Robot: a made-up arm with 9 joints.
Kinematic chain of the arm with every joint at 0, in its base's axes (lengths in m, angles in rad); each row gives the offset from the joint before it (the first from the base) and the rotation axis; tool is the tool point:
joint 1: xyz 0 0 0.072 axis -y
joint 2: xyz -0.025 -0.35 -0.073 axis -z
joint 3: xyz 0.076 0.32 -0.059 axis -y
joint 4: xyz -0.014 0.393 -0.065 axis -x
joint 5: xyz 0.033 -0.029 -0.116 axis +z
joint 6: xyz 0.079 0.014 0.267 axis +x
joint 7: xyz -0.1 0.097 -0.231 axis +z
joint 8: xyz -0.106 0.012 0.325 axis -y
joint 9: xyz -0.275 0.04 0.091 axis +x
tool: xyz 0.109 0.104 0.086
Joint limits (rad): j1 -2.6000..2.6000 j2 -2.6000..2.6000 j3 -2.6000..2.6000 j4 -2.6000..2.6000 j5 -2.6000..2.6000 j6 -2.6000..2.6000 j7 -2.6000..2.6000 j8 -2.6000..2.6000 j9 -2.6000..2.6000
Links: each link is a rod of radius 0.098 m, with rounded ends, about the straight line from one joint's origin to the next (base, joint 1, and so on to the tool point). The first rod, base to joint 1, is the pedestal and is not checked.
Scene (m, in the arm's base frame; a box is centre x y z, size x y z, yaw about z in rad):
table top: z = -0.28
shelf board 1: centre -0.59 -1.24 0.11 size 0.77 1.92 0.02 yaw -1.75
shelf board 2: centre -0.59 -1.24 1 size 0.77 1.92 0.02 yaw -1.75
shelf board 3: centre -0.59 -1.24 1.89 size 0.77 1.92 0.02 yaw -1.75
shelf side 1: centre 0.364 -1.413 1 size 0.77 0.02 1.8 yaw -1.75
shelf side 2: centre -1.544 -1.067 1 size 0.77 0.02 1.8 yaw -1.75
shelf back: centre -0.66 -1.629 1 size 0.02 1.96 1.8 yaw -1.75
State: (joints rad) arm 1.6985 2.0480 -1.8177 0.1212 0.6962 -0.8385 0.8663 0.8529 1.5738
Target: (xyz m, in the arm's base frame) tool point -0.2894 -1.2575 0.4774
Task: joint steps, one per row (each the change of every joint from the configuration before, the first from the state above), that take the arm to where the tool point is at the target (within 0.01 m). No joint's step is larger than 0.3 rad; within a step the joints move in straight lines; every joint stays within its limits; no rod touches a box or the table.
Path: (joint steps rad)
1: 0.2131 0.1028 0.0423 0.2882 -0.1391 -0.1082 0.0465 -0.2226 -0.0807
2: 0.2131 0.1028 0.0422 0.2882 -0.1392 -0.1082 0.0465 -0.2227 -0.0807

